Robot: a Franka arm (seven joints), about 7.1 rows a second.
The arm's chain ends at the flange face. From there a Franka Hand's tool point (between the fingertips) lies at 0.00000 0.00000 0.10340 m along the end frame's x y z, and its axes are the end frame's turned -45 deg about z.
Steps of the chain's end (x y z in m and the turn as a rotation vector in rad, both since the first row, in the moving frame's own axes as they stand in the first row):
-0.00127, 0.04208, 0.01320, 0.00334, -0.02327, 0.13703
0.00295, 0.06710, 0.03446, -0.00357, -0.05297, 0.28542
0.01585, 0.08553, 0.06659, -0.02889, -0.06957, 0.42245
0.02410, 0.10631, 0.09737, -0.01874, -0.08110, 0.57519
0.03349, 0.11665, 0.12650, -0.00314, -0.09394, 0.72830
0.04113, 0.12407, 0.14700, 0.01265, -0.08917, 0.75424
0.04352, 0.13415, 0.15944, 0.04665, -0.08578, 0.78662
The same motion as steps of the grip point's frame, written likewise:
-0.03197, 0.02682, 0.01317, 0.01882, -0.01409, 0.13703
-0.04893, 0.04539, 0.03432, 0.03493, -0.03998, 0.28542
-0.05563, 0.06731, 0.06630, 0.02877, -0.06962, 0.42245
-0.06375, 0.08587, 0.09702, 0.04410, -0.07060, 0.57519
-0.06297, 0.09764, 0.12606, 0.06421, -0.06865, 0.72830
-0.06104, 0.10805, 0.14660, 0.07200, -0.05411, 0.75424
-0.06304, 0.11586, 0.15897, 0.09364, -0.02767, 0.78662

